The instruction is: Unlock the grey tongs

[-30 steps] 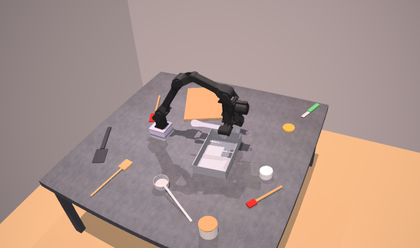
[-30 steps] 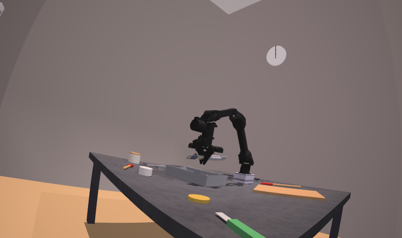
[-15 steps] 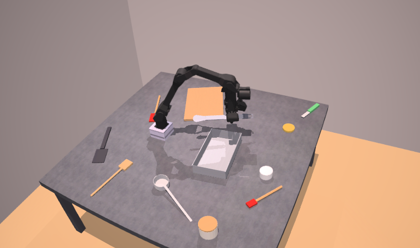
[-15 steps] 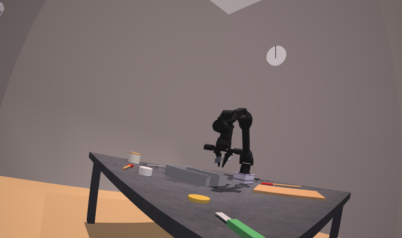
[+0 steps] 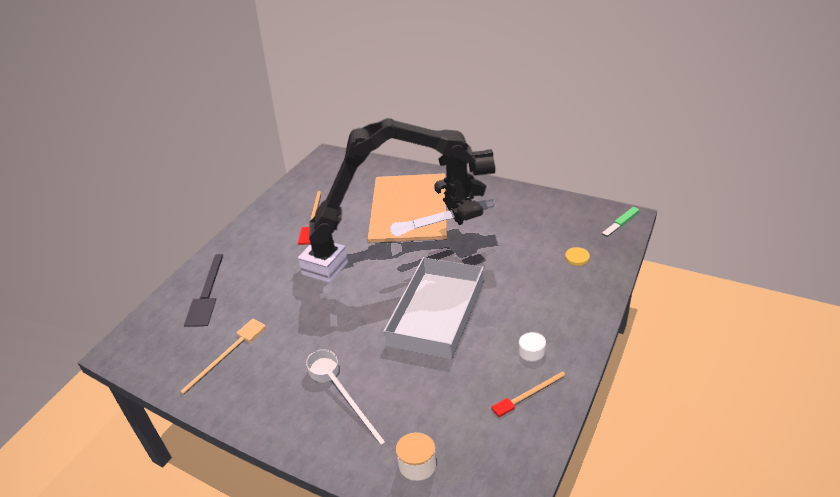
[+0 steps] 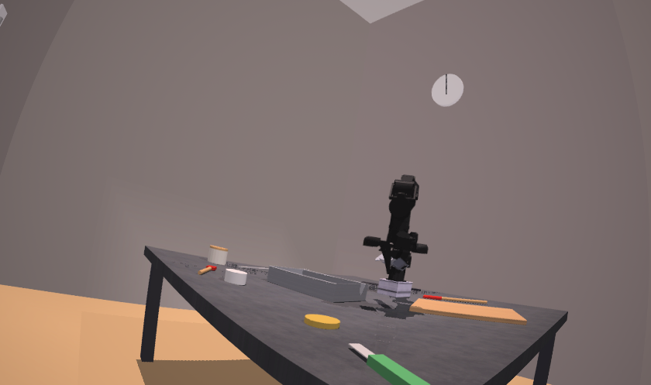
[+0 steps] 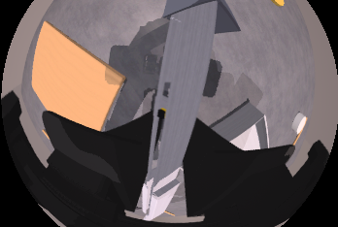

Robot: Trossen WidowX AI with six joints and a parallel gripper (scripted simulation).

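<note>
My gripper tip is 26 cm past the wooden board, 13 cm to the right of it and 10 cm above it. The rest, counted from my gripper tip: white puck (36 cm ahead, 27 cm to the right, 9 cm below); roasting tin (7 cm ahead, 26 cm to the right, 8 cm below); yellow disc (32 cm ahead, 13 cm to the left, 10 cm below).
</note>
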